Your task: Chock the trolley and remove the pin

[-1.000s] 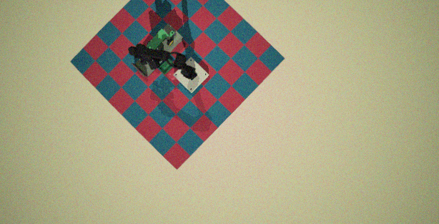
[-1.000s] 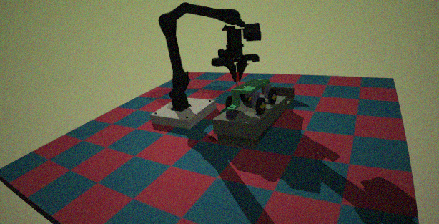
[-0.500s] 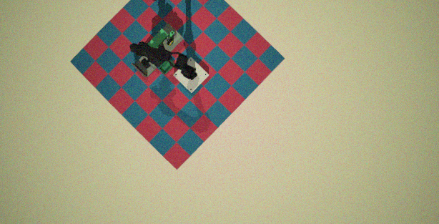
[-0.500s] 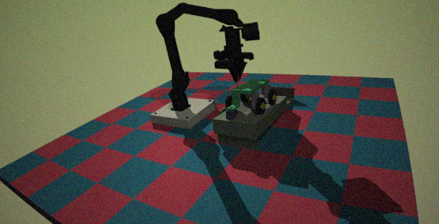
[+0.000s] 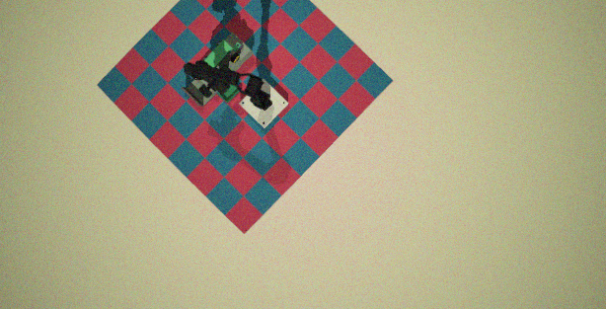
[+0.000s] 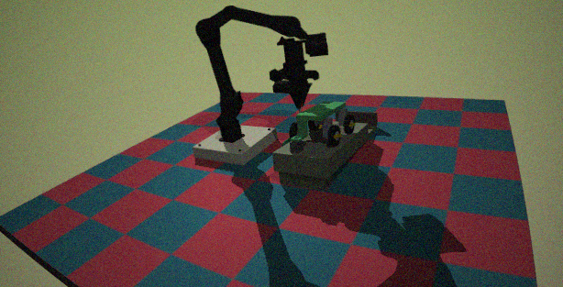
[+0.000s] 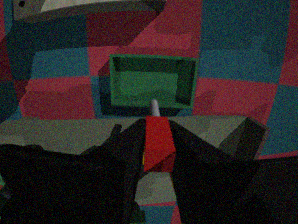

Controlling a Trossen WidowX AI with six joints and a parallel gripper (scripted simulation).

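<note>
Now: gripper tip 130 mm above the green tray and 10 mm past it. The rest, counted from my gripper tip: red-headed stop pin (right at my gripper tip); yellow chock (70 mm ahead, 40 mm below, 10 mm to the left); green-topped trolley (130 mm ahead, 90 mm to the right, 10 mm below).
</note>
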